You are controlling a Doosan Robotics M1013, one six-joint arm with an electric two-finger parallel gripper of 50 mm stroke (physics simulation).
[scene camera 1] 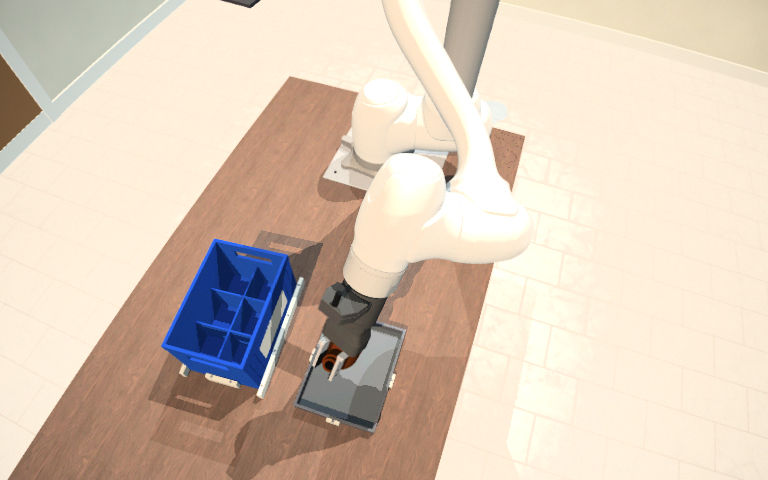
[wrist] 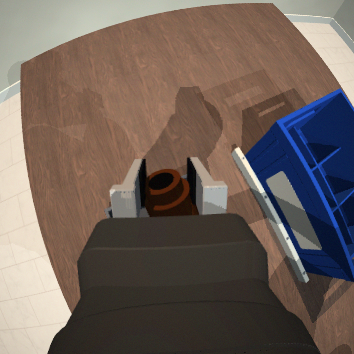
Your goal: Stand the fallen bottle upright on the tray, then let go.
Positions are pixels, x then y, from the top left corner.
Labels:
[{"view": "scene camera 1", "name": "my gripper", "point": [325,370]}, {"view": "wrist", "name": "my gripper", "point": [166,172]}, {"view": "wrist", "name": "brown bottle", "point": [166,193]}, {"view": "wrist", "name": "pale rail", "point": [243,165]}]

